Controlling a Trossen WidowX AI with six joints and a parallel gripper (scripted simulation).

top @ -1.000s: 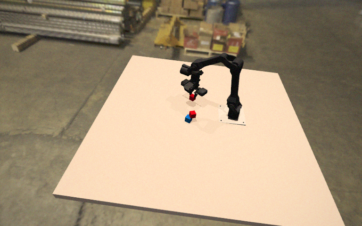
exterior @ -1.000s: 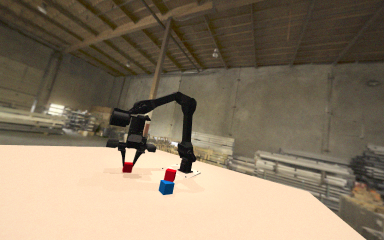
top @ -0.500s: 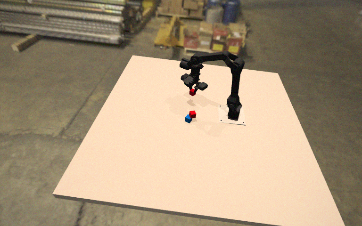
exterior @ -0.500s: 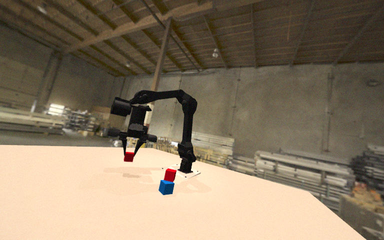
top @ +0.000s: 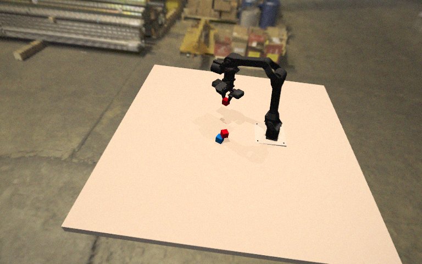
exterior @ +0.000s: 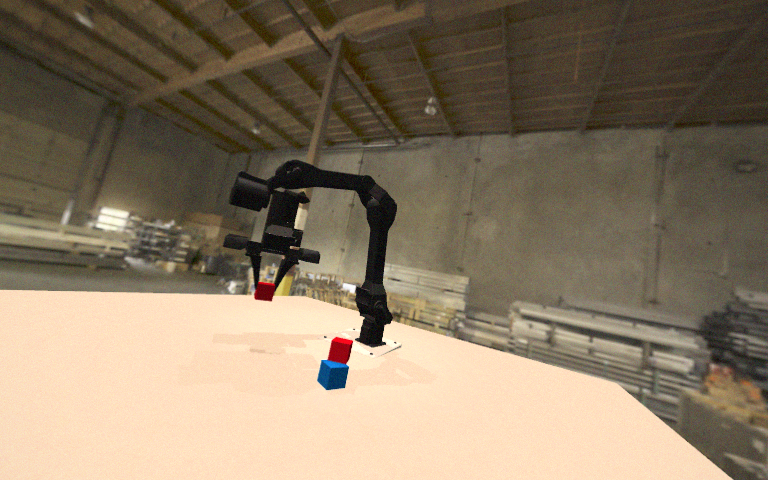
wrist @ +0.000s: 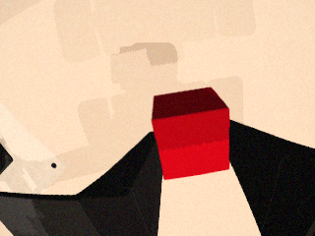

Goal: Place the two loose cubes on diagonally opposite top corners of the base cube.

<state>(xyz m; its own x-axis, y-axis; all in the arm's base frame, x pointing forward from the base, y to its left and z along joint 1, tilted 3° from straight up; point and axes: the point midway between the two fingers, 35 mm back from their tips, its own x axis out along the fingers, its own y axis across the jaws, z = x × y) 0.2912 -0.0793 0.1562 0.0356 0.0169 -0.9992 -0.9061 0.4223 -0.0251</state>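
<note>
Right now my gripper tip is 30 mm past the blue base cube, 210 mm to the right of it and 100 mm above it.
</note>
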